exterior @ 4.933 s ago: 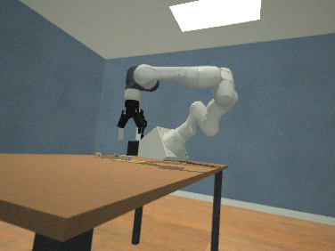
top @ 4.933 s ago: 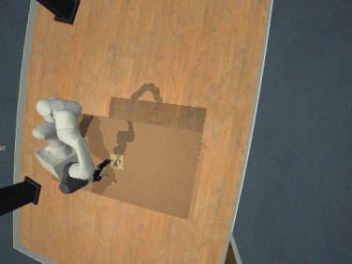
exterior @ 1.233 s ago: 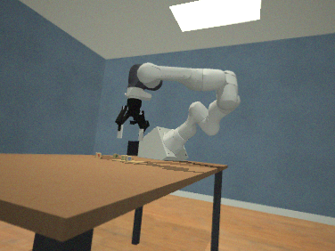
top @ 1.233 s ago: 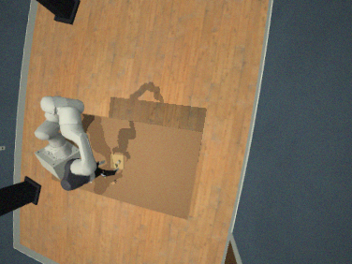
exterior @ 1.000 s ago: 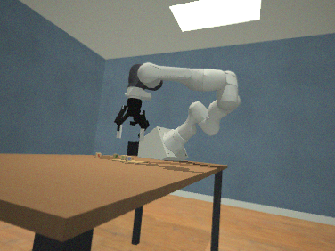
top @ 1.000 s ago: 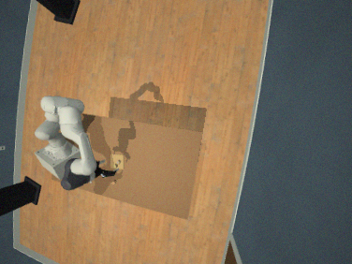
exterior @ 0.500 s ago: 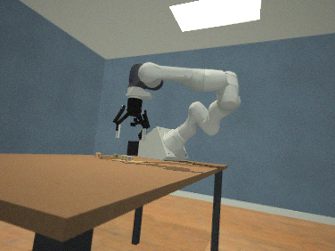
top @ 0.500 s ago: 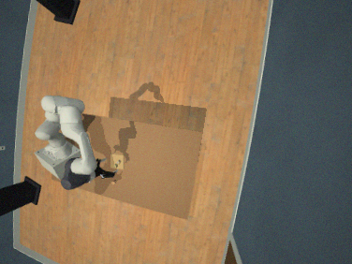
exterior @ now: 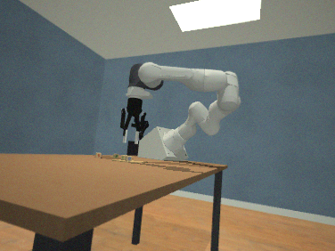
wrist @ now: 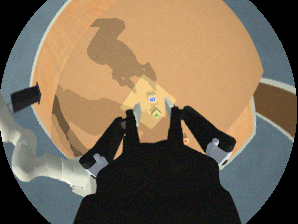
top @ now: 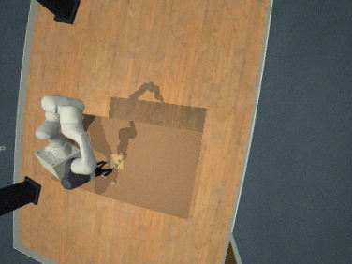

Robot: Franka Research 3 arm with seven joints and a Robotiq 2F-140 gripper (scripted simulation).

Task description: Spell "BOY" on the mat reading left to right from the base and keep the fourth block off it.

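Right now the mat is 2 cm behind my hand, 1 cm to the right of it and 12 cm below it.
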